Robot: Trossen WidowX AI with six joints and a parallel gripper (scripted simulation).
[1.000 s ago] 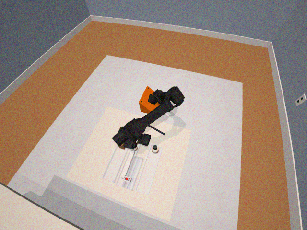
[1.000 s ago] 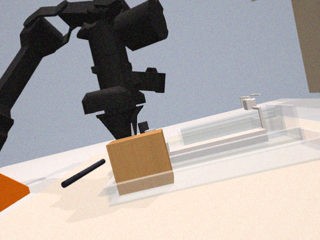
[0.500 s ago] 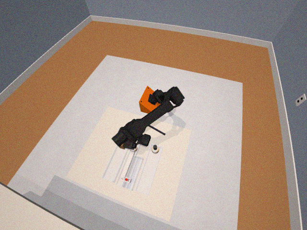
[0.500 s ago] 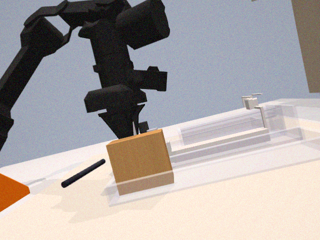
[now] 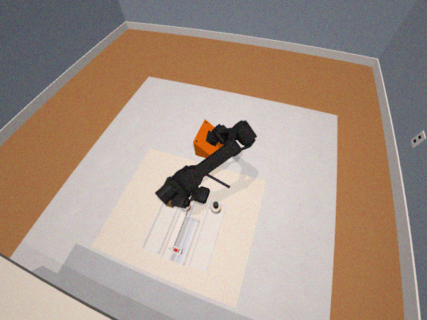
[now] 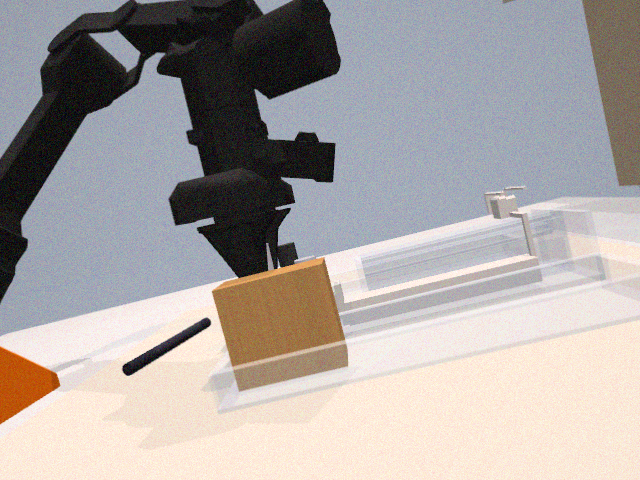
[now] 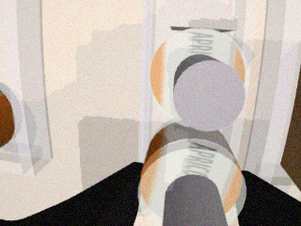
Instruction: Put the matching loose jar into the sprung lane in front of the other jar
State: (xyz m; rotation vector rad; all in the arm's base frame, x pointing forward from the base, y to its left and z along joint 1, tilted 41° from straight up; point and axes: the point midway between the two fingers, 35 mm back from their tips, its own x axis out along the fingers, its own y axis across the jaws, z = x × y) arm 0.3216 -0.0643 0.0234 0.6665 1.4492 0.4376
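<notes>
My gripper tip is 1 cm short of the brown box, 8 cm to the left of it and 1 cm above it. The rest, counted from my gripper tip: sprung lane (15 cm ahead, 1 cm to the left, 3 cm below); black rod (12 cm behind, 10 cm to the left, 4 cm below); pusher plate (15 cm ahead, 1 cm to the left).
</notes>
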